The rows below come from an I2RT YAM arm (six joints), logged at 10 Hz.
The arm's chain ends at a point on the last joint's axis. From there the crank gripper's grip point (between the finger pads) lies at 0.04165 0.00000 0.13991 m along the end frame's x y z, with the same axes.
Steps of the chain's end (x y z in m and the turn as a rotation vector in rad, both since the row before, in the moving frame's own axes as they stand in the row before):
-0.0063, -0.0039, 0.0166, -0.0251, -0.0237, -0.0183
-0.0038, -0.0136, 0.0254, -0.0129, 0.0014, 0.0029
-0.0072, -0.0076, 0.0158, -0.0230, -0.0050, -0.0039
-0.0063, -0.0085, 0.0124, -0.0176, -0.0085, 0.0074
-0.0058, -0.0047, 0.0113, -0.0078, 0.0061, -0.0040
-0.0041, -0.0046, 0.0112, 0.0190, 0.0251, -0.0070
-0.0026, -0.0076, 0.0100, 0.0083, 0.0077, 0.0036
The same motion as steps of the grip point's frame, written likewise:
-0.0096, -0.0011, 0.0175, -0.0251, -0.0237, -0.0183
-0.0036, -0.0117, 0.0253, -0.0129, 0.0014, 0.0029
-0.0079, -0.0045, 0.0160, -0.0230, -0.0050, -0.0039
-0.0075, -0.0057, 0.0127, -0.0176, -0.0085, 0.0074
-0.0049, -0.0038, 0.0110, -0.0078, 0.0061, -0.0040
-0.0006, -0.0076, 0.0101, 0.0190, 0.0251, -0.0070
-0.0015, -0.0086, 0.0097, 0.0083, 0.0077, 0.0036

